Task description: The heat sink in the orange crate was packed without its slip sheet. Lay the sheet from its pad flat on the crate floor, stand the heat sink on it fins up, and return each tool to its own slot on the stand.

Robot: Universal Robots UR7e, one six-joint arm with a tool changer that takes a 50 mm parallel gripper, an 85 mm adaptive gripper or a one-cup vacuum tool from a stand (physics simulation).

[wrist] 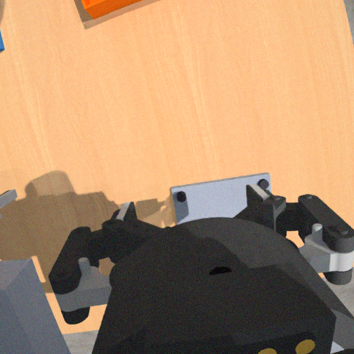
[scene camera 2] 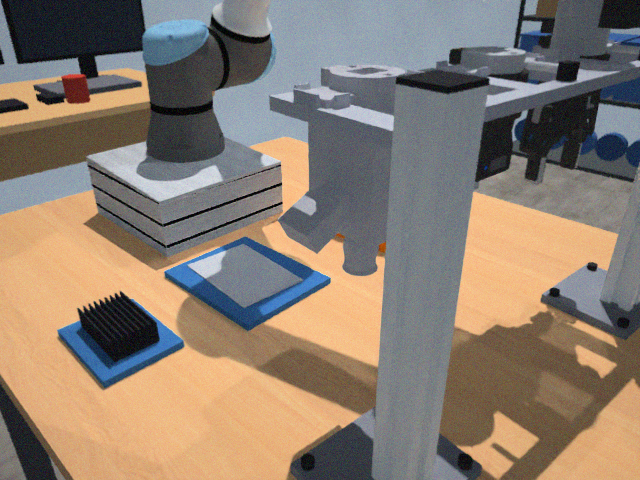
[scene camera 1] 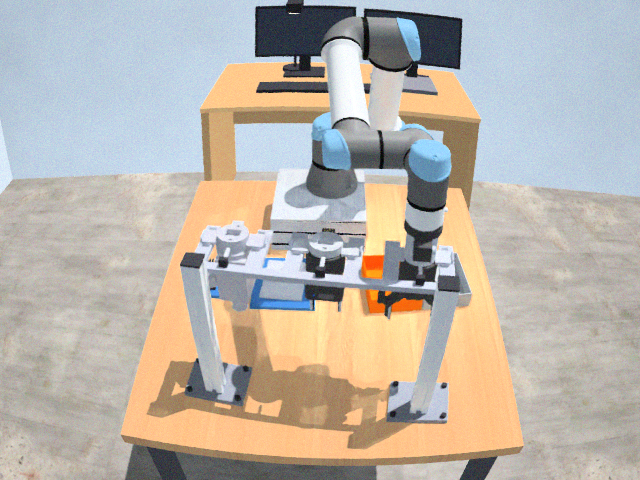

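Seen in the pictures: arm's base, origin of its link: (scene camera 2: 186,148) (scene camera 1: 331,184).
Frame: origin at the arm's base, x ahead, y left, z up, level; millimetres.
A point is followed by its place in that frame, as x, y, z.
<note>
The adaptive gripper (scene camera 1: 408,304) (scene camera 2: 552,165) (wrist: 192,202) is at the right slot of the stand (scene camera 1: 361,283) {735, 18, 226} (scene camera 2: 429,258) {727, -309, 148}, under the arm's wrist. Its fingers are wide open with nothing between them. The heat sink (scene camera 2: 118,328) {331, -354, -81} is fins up on a small blue pad (scene camera 2: 105,376) {370, -398, -106}. The grey slip sheet (scene camera 1: 281,288) {352, -141, -104} (scene camera 2: 248,276) {330, -138, -104} lies flat on the larger blue pad (scene camera 1: 281,305) {417, -140, -106} (scene camera 2: 248,320) {414, -213, -106}. The orange crate (scene camera 1: 373,305) {439, 89, -90} (wrist: 115,7) is partly hidden behind the stand; its floor is hidden. The vacuum tool (scene camera 1: 235,289) {646, -220, 136} (scene camera 2: 351,180) {616, -253, 159} hangs in the left slot, the parallel gripper (scene camera 1: 324,291) (scene camera 2: 496,149) in the middle one.
A grey tray (scene camera 1: 464,297) {428, 337, -84} is right of the crate, partly behind the stand's right post (scene camera 1: 431,341) {798, 153, 131}. The robot's base block (scene camera 1: 317,225) {172, -46, -30} (scene camera 2: 222,206) {171, -55, -59} is behind the pads. A desk (scene camera 1: 341,114) with monitors and a red cup (scene camera 2: 75,88) is at the back.
</note>
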